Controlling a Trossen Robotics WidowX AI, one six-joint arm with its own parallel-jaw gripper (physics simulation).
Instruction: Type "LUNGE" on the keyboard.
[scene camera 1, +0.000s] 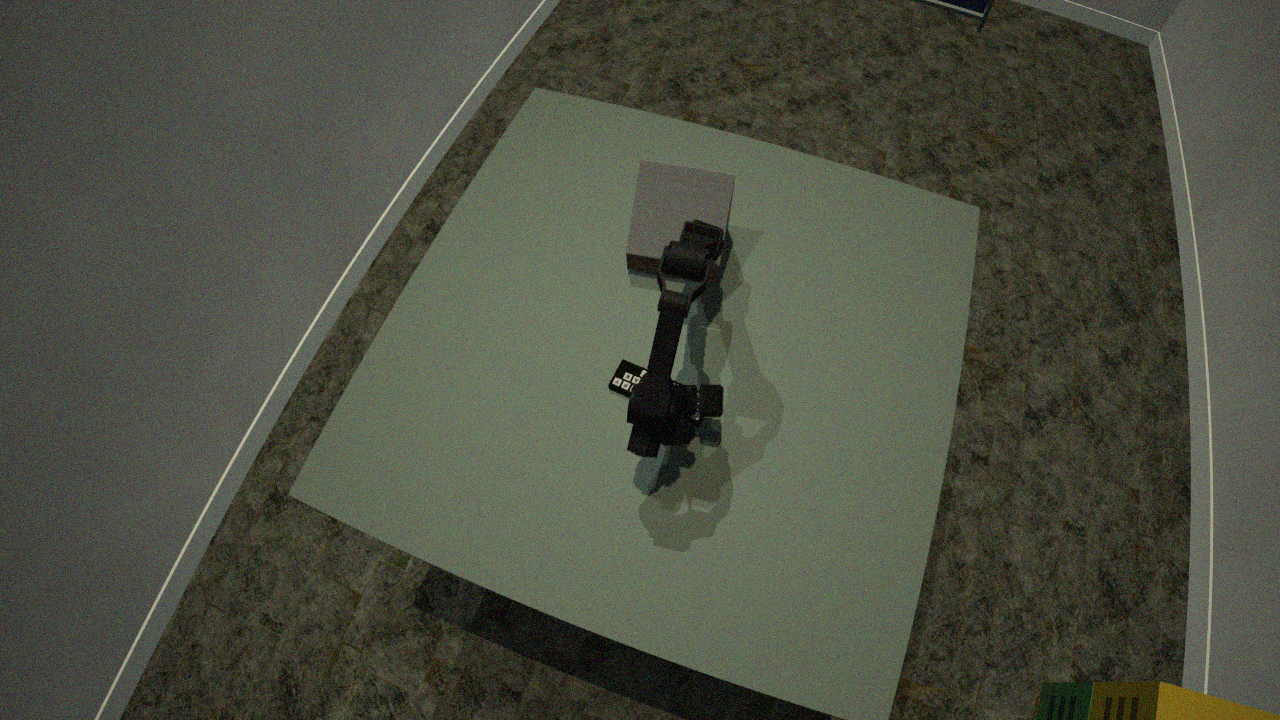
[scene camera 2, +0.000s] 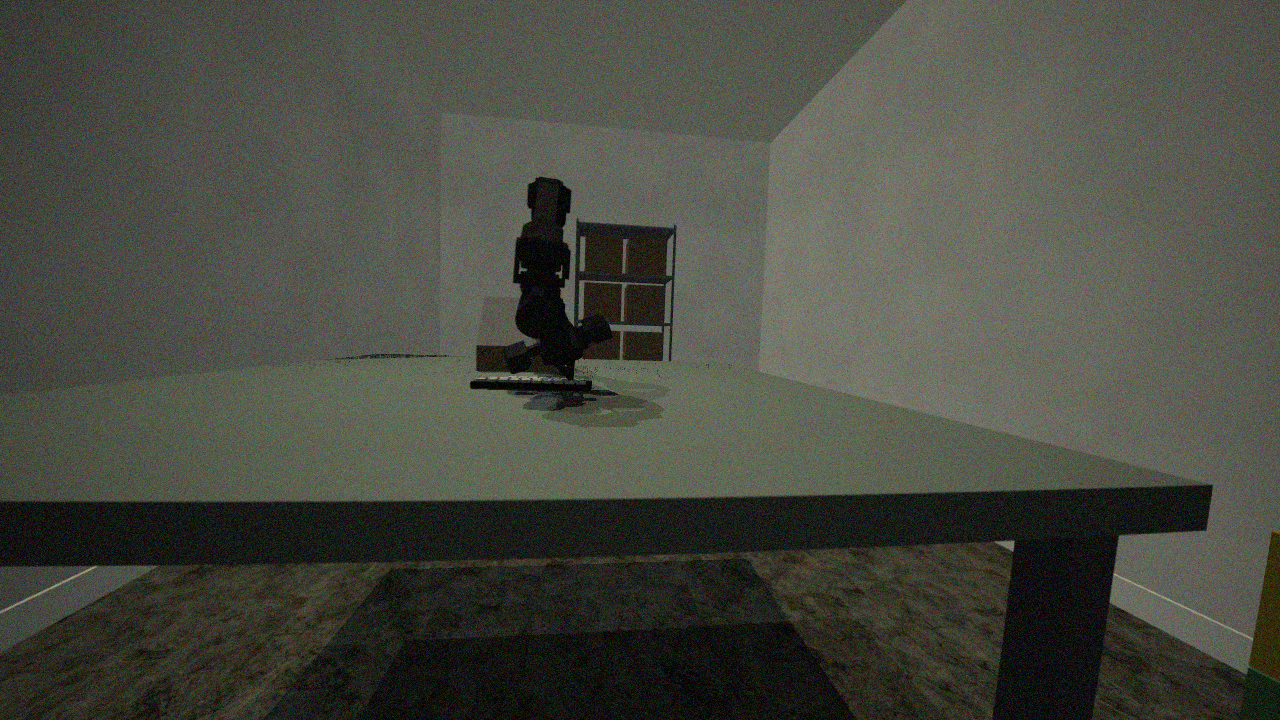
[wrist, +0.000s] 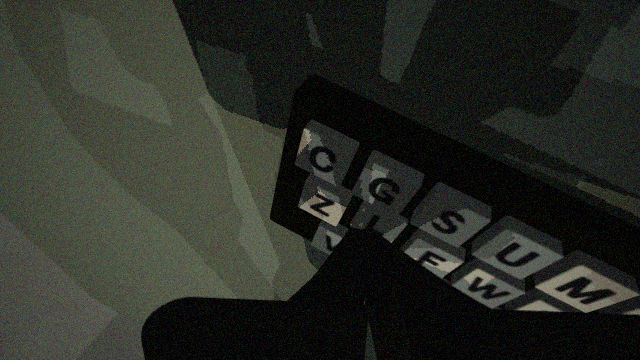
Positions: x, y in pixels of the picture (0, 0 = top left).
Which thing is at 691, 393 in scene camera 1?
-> The gripper.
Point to the gripper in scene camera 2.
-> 571, 379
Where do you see the gripper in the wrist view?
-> At 359, 240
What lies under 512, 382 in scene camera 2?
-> A black keyboard.
